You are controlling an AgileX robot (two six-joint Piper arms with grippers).
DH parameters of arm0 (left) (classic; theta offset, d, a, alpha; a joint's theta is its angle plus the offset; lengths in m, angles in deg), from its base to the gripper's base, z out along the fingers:
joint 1: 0 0.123 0 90
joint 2: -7.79 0 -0.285 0
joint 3: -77.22 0 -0.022 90
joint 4: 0 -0.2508 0 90
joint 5: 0 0 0.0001 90
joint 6: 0 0.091 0 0
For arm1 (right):
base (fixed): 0 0 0 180
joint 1: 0 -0.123 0 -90
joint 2: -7.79 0 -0.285 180
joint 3: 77.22 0 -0.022 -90
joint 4: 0 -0.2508 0 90
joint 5: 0 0 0.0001 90
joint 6: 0 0.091 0 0
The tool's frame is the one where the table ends.
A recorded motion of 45 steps. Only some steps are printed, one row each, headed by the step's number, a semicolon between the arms.
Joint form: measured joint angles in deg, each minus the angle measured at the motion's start. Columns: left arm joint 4, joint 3, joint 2, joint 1, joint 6, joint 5; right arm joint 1, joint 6, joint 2, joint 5, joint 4, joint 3.
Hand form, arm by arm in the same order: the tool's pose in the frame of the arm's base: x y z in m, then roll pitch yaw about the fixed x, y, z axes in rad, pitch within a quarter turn. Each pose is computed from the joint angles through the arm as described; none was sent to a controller.
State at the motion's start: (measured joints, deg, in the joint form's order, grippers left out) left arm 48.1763 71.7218 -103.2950 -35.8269 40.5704 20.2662; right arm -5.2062 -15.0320 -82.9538 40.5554 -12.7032 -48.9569
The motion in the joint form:
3: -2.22 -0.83 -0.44 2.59 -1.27 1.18; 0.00 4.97 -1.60 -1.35 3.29 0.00
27: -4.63 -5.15 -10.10 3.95 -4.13 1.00; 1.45 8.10 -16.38 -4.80 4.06 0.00
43: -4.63 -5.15 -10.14 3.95 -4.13 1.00; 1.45 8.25 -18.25 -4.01 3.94 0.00
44: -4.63 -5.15 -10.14 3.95 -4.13 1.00; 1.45 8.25 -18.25 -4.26 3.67 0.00
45: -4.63 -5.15 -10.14 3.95 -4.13 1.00; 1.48 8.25 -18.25 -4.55 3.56 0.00
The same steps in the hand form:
3: 0.3219 -0.2396 0.2303 -2.7958 0.7939 2.6721; 0.2684 0.0339 0.2142 3.0560 0.3635 -2.9998
27: 0.3245 -0.2286 0.1415 -2.8362 0.5412 2.6857; 0.2889 0.0270 0.1428 3.0534 0.1598 -3.0778
43: 0.3245 -0.2286 0.1412 -2.8363 0.5405 2.6857; 0.2882 0.0272 0.1332 3.0502 0.1133 -3.0809
44: 0.3245 -0.2286 0.1412 -2.8363 0.5405 2.6857; 0.2886 0.0274 0.1332 3.0474 0.1176 -3.0851
45: 0.3245 -0.2286 0.1412 -2.8363 0.5405 2.6857; 0.2890 0.0274 0.1333 3.0467 0.1226 -3.0877

